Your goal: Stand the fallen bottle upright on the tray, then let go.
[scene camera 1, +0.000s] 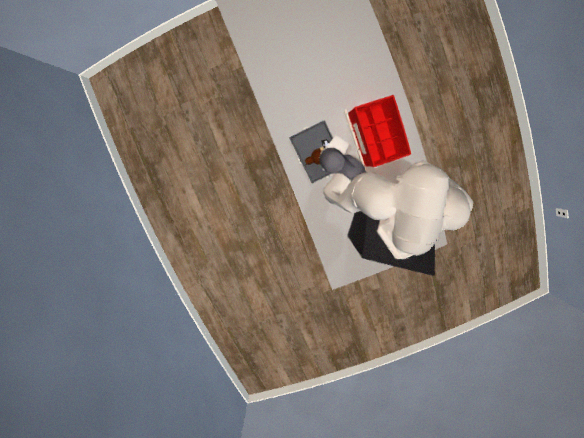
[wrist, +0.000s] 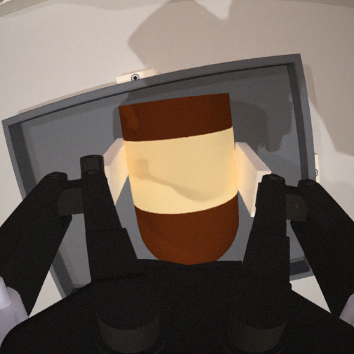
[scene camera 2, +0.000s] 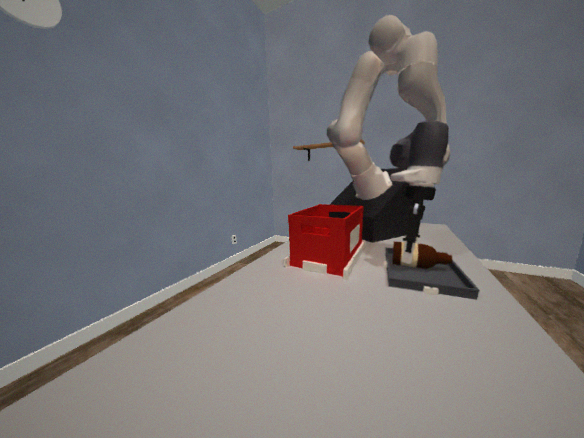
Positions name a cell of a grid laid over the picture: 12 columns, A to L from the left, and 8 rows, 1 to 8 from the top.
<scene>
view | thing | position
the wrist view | my gripper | G4
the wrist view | brown bottle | G4
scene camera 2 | my gripper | I5
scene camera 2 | brown bottle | I5
</scene>
